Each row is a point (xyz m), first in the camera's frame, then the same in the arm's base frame.
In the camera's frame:
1: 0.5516 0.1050 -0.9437
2: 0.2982 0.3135 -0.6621
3: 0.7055 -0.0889 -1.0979
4: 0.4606 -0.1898 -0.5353
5: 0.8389 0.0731 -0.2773
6: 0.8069 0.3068 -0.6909
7: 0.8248 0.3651 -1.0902
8: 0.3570 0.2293 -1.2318
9: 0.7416 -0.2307 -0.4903
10: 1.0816 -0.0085 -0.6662
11: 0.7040 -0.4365 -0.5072
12: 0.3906 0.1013 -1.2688
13: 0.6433 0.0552 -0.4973
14: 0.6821 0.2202 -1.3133
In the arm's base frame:
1: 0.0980 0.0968 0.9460
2: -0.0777 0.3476 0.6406
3: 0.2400 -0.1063 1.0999
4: 0.1066 -0.1425 0.4936
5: -0.3982 -0.2773 0.5699
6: -0.3035 0.0043 0.9420
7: -0.1244 0.1266 1.2827
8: 0.2732 0.3832 1.0997
9: -0.0280 -0.3724 0.6019
10: -0.2409 -0.4073 0.9884
11: 0.1368 -0.4860 0.5387
12: 0.3631 0.2800 1.1127
13: -0.1666 -0.1052 0.6308
14: 0.1678 0.1753 1.3408

